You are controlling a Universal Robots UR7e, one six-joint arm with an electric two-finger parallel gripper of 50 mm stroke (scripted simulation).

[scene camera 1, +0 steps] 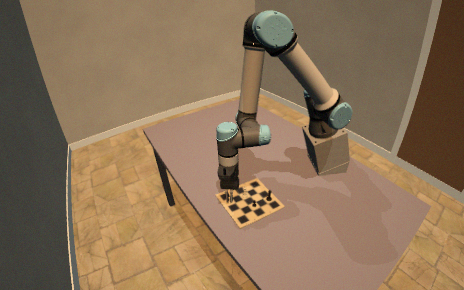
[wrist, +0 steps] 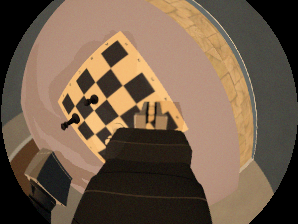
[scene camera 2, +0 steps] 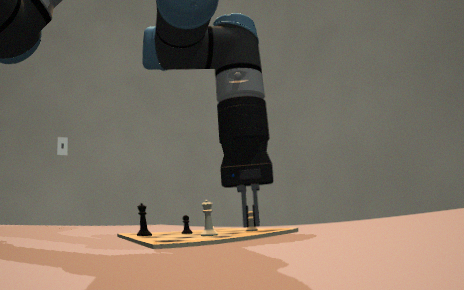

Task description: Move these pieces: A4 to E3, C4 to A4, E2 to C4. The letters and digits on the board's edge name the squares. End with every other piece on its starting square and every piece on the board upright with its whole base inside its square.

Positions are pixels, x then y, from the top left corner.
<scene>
A chessboard shows in scene camera 1, in the wrist view (pixel 116 72) and in scene camera 2. The same spot on the chessboard: (scene camera 1: pixel 241 210) is (scene camera 2: pixel 218 231).
</scene>
